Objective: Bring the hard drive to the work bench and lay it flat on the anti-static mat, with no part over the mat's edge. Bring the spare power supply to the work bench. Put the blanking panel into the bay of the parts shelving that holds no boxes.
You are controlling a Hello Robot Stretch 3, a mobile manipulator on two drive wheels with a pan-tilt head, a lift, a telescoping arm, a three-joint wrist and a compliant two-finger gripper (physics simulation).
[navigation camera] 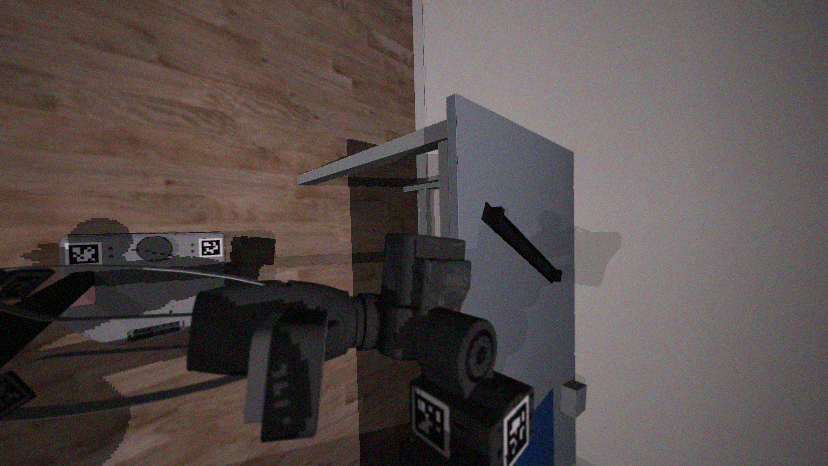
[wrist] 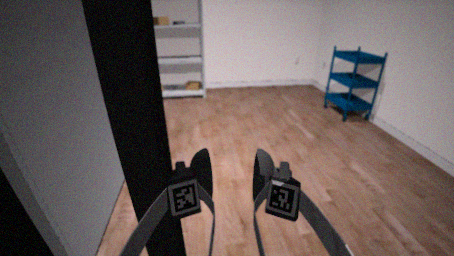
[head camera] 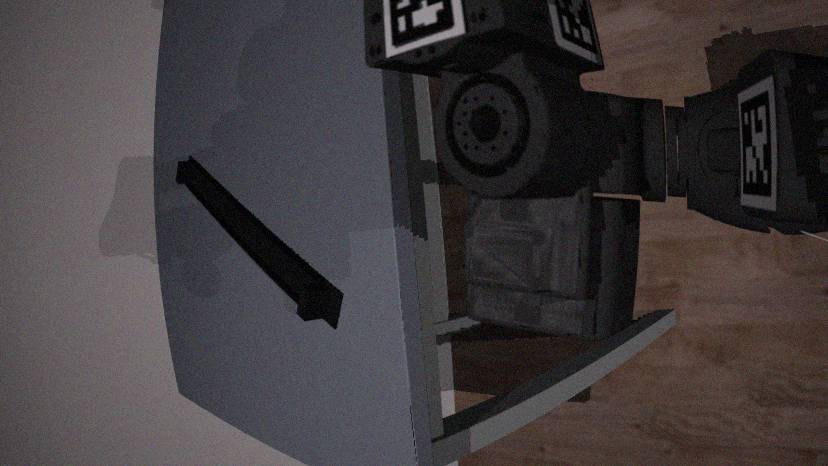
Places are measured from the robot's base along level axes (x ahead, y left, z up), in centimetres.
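Where they show: robot's base at its link origin: (navigation camera: pixel 154 247).
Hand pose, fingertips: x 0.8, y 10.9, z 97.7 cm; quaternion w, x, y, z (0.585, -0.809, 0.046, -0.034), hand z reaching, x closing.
Note:
Things, the pixels of their top centre, and the offset from my fingertips. "pt": a spot on its surface instead. Level surfaces: height alone.
- grey work bench at its surface level: dz -6.3 cm
- blue anti-static mat at its surface level: dz -6.1 cm
- small grey block at its top centre: (navigation camera: pixel 581 400) dx -59.6, dy -122.2, dz -1.3 cm
- bench leg at a spot on its surface: (head camera: pixel 556 382) (navigation camera: pixel 375 160) pt dx +24.7, dy -58.4, dz -38.8 cm
A long black bar-like piece, which looks like the blanking panel (head camera: pixel 254 237) (navigation camera: pixel 521 241), lies slantwise on the grey work bench (head camera: pixel 278 376) (navigation camera: pixel 509 150). A corner of the blue anti-static mat (navigation camera: pixel 544 434) shows at the bottom of the navigation view. My gripper (wrist: pixel 231 166) has its two fingertips apart with nothing between them. Its wrist is by the bench's front edge, with the fingers turned away from the bench. Far off in the wrist view stands the grey parts shelving (wrist: pixel 202 55), partly hidden by a black post. I cannot make out the hard drive or power supply.
Brown boxes (wrist: pixel 193 85) (wrist: pixel 161 21) sit on the shelving. A blue three-tier cart (wrist: pixel 359 56) stands by the right wall. A small grey block (navigation camera: pixel 573 398) is at the bench's rear edge. A bench leg (head camera: pixel 556 382) (navigation camera: pixel 370 156) reaches down to the floor. My base (navigation camera: pixel 130 248) shows at left.

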